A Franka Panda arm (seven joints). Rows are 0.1 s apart.
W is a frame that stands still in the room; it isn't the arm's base.
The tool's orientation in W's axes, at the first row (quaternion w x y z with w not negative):
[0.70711, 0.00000, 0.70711, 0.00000]
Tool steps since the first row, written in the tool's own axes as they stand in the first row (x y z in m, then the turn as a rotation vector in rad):
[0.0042, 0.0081, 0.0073, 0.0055, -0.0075, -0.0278]
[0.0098, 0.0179, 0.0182, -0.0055, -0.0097, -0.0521]
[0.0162, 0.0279, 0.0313, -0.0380, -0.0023, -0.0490]
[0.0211, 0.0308, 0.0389, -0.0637, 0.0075, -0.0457]
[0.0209, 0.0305, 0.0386, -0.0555, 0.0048, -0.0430]
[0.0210, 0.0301, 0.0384, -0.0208, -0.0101, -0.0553]
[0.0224, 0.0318, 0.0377, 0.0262, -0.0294, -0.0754]
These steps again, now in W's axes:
[0.0073, 0.0081, -0.0042, -0.0278, -0.0075, -0.0055]
[0.0182, 0.0179, -0.0098, -0.0521, -0.0097, 0.0055]
[0.0313, 0.0279, -0.0162, -0.0490, -0.0023, 0.0380]
[0.0389, 0.0308, -0.0211, -0.0457, 0.0075, 0.0637]
[0.0386, 0.0305, -0.0209, -0.0430, 0.0048, 0.0555]
[0.0384, 0.0301, -0.0210, -0.0553, -0.0101, 0.0208]
[0.0377, 0.0318, -0.0224, -0.0754, -0.0294, -0.0262]

